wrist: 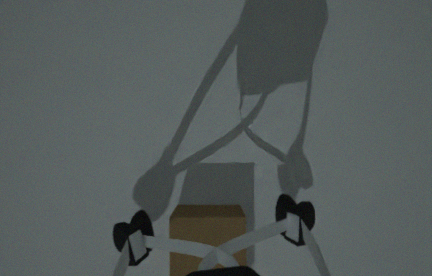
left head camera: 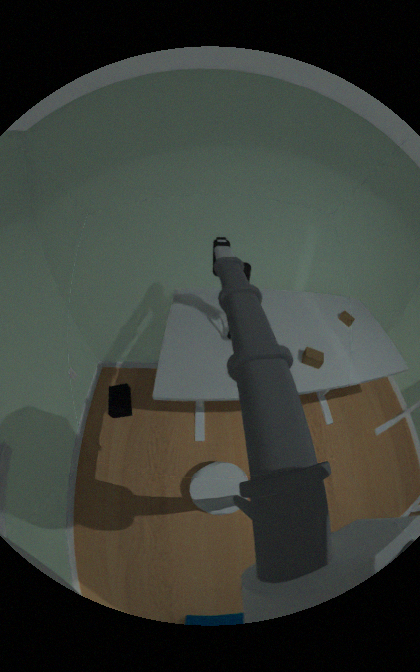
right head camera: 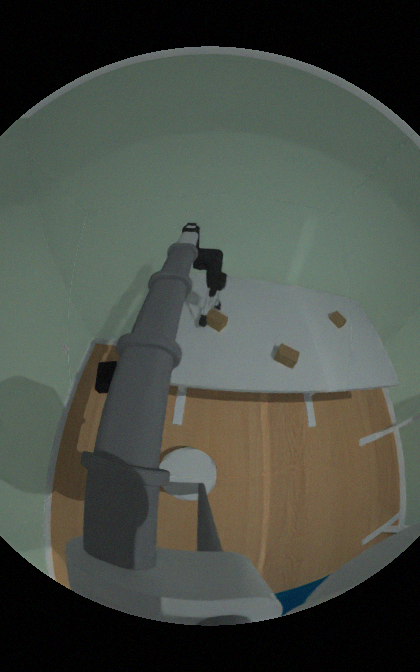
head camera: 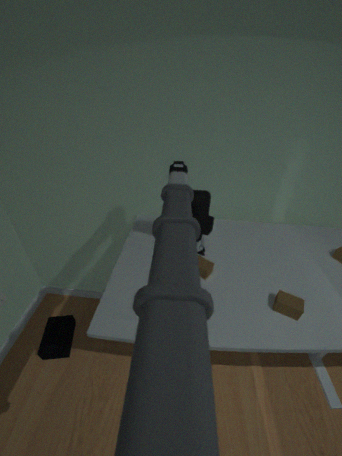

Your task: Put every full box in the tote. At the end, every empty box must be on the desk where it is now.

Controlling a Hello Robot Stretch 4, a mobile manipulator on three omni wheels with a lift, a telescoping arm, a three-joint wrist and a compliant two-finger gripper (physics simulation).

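Three brown boxes are on the white desk. The near-gripper box stands below and between the fingertips in the wrist view; the arm hides it in the left head view. A second box sits nearer the front edge. A third box is farther right. Which are full cannot be seen. My gripper is open, its fingers apart. A blue piece, possibly the tote, shows at the bottom edge.
The extended arm reaches over the desk. A black block is on the floor left of the desk. A round white stool top is in front of the desk. A green wall stands behind.
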